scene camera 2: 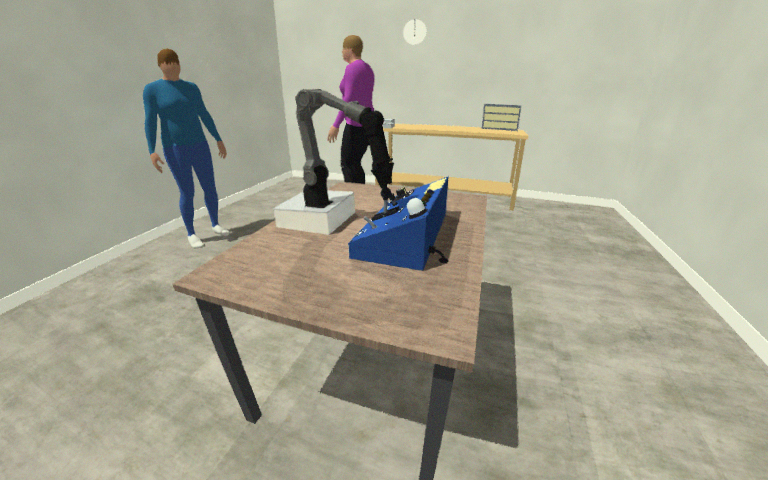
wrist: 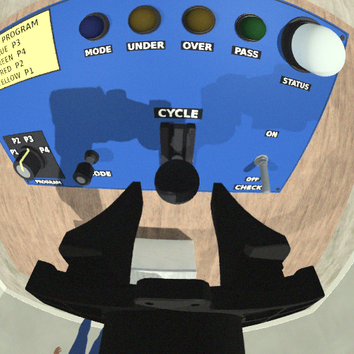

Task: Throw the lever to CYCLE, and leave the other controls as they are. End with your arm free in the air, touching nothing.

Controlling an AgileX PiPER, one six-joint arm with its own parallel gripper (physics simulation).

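Note:
The CYCLE lever, with a round black knob (wrist: 177,181), stands in its black slotted base (wrist: 177,137) below the CYCLE label in the wrist view. The knob is at the near end, towards the gripper. My gripper (wrist: 176,192) (scene camera 2: 387,199) is open, its fingertips on either side of the knob with a gap on each side. The blue control panel (scene camera 2: 387,249) (wrist: 135,95) also carries the PROGRAM knob (wrist: 26,167) with its yellow pointer, a small black-tipped MODE lever (wrist: 83,172) and the CHECK toggle (wrist: 264,172), which is tilted down to OFF.
Four lamps, MODE (wrist: 93,26), UNDER (wrist: 144,20), OVER (wrist: 198,20) and PASS (wrist: 251,27), and the white STATUS dome (wrist: 318,49) (scene camera 2: 415,207) line the panel's far side. The arm's white base (scene camera 2: 303,219) stands on the wooden table (scene camera 2: 339,300). Two people stand behind.

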